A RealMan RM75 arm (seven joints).
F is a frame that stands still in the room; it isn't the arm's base.
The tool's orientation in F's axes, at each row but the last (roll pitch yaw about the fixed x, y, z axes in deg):
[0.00 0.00 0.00]
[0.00 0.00 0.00]
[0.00 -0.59 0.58]
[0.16 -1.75 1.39]
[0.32 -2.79 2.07]
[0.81 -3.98 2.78]
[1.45 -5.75 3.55]
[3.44 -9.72 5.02]
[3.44 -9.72 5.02]
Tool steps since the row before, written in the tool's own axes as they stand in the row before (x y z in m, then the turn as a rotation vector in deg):
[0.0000 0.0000 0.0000 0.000 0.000 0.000]
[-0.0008 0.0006 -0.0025 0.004 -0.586 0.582]
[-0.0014 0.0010 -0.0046 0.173 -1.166 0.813]
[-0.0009 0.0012 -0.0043 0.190 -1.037 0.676]
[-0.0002 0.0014 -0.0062 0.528 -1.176 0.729]
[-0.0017 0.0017 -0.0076 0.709 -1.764 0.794]
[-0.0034 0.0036 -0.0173 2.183 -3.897 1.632]
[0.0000 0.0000 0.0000 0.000 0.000 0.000]
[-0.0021 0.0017 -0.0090 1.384 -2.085 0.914]
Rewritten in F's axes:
[0.0000 0.0000 0.0000 0.000 0.000 0.000]
[-0.0008 0.0006 -0.0025 0.004 -0.586 0.582]
[-0.0014 0.0010 -0.0046 0.176 -1.164 0.815]
[-0.0008 0.0012 -0.0043 0.195 -1.034 0.679]
[0.0000 0.0014 -0.0062 0.535 -1.162 0.747]
[-0.0013 0.0017 -0.0077 0.739 -1.741 0.816]
[-0.0019 0.0039 -0.0175 2.258 -3.805 1.744]
[0.0000 0.0000 0.0000 0.000 0.000 0.000]
[-0.0008 0.0022 -0.0091 1.413 -2.020 1.010]

